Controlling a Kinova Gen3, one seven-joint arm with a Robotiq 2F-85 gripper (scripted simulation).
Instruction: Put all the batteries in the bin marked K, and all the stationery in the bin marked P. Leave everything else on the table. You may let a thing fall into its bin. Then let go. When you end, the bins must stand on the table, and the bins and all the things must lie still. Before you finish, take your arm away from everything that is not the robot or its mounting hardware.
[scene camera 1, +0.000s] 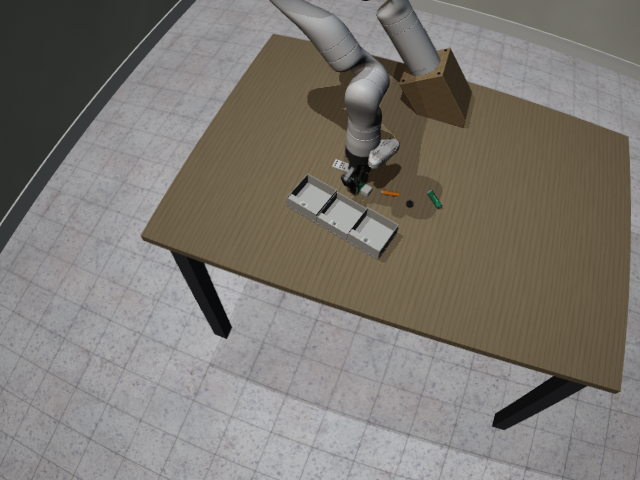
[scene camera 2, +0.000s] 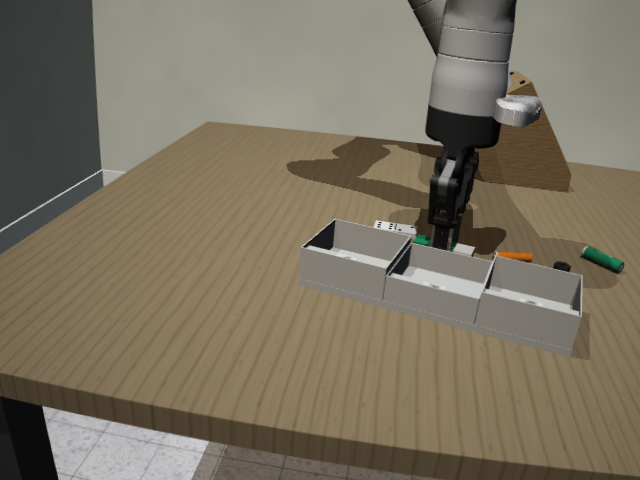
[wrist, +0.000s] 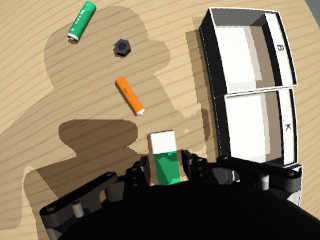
gripper: scene camera 1 358, 186; scene camera 2; wrist
three joined grey bins: scene camera 1; scene camera 2 382, 268; wrist
same spot on gripper: (wrist: 133, 184) = (scene camera 2: 473, 178)
same spot on three joined grey bins: (wrist: 252, 118) = (scene camera 1: 346, 221)
